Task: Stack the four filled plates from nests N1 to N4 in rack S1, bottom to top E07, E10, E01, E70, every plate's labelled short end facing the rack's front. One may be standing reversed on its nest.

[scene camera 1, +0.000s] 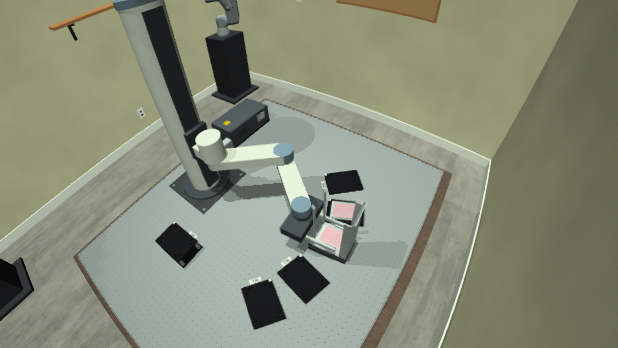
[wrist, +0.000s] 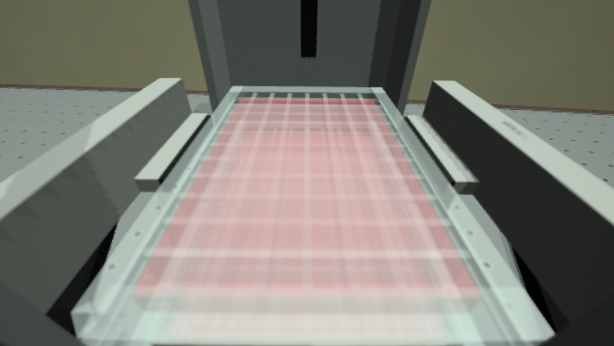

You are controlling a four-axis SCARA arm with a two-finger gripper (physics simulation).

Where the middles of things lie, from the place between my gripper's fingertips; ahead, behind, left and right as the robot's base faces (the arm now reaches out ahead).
My gripper is now 4 cm short of the tall panel (wrist: 261,50) and 7 cm below it. From my hand the other things lie so: black block (scene camera 1: 175,240) (55 cm behind, 38 cm to the right, 4 cm below).
